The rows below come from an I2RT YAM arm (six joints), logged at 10 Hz.
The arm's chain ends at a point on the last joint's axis. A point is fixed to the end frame.
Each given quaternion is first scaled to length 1.
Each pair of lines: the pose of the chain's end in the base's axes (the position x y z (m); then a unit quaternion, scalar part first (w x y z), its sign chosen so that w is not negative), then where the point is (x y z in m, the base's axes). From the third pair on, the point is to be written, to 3 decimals.
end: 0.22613 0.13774 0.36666 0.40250 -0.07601 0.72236 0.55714
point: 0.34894 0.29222 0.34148
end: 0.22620 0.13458 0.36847 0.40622 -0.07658 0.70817 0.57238
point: 0.34760 0.29123 0.35104
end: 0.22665 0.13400 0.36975 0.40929 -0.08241 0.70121 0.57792
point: 0.347 0.292 0.356
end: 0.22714 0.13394 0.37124 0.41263 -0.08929 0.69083 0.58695
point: 0.345 0.294 0.363
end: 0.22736 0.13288 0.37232 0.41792 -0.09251 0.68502 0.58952
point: 0.345 0.293 0.367
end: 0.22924 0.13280 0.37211 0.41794 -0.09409 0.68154 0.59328
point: 0.346 0.294 0.369
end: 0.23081 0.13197 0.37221 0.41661 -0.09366 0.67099 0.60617
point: 0.345 0.295 0.374
